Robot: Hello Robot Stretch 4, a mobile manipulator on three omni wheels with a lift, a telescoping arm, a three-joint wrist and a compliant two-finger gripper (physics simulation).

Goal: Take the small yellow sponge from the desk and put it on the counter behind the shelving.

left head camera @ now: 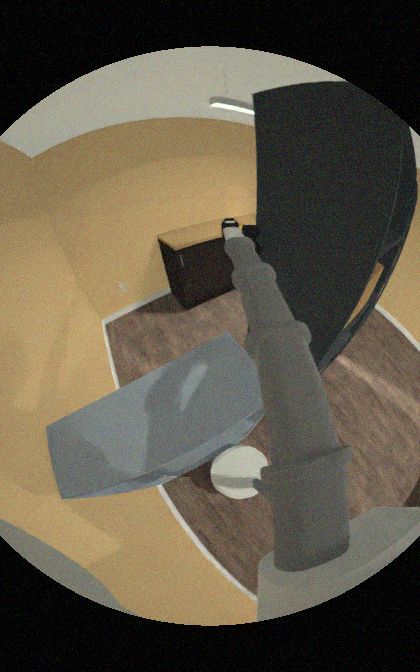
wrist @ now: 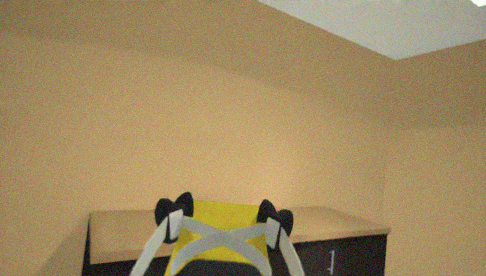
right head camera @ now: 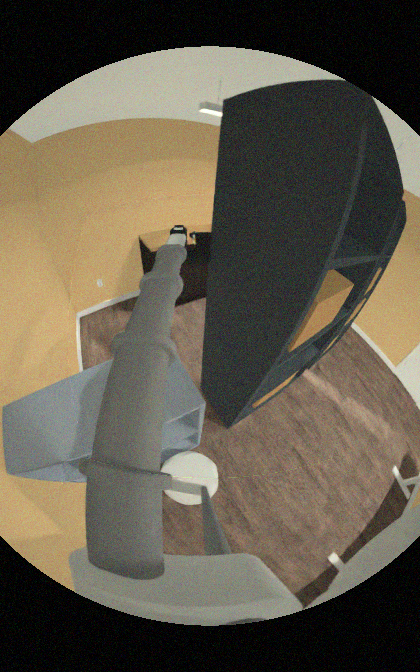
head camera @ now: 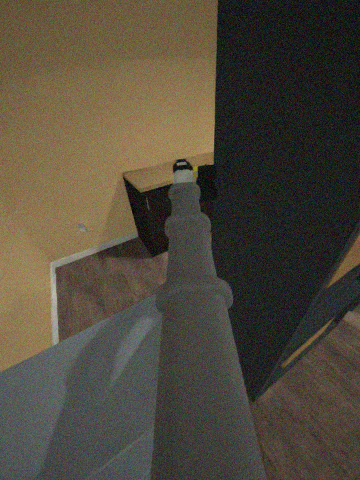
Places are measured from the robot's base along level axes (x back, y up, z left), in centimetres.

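Pixels of known places: gripper, fingertip midpoint: (wrist: 225, 211) (head camera: 197, 167).
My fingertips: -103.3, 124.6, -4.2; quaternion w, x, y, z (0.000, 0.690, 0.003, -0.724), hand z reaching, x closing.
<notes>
Behind a point stands the place of what it marks, as x, y, z.
The small yellow sponge (wrist: 227, 212) @(-101.2, 125.1, -4.5) (head camera: 195, 172) (left head camera: 241, 228) is between the two fingers of my gripper (wrist: 225, 211) @(-103.3, 124.6, -4.2), which is shut on it, a black pad at each side. The counter has a light wooden top (wrist: 345, 220) @(-272.4, 88.1, -82.7) (head camera: 150, 178) @(-202.4, 88.1, 37.6) (left head camera: 186, 237) (right head camera: 154, 240) and dark doors. In the wrist view its top shows behind and on both sides of the sponge; the sponge is held up at about counter-top height or above. Whether it is over the top or in front of it I cannot tell. In the head views the arm hides most of the gripper.
Tall dark shelving (head camera: 285, 150) @(-57.7, 140.6, -21.7) (left head camera: 320, 200) (right head camera: 275, 225) stands right of the arm and hides the counter's right part. A low blue-grey shelf unit (head camera: 95, 400) @(-20.8, 103.1, 24.4) (left head camera: 120, 415) (right head camera: 45, 410) lies below and left of the arm. A white round object (left head camera: 235, 462) (right head camera: 202, 462) is near the base.
</notes>
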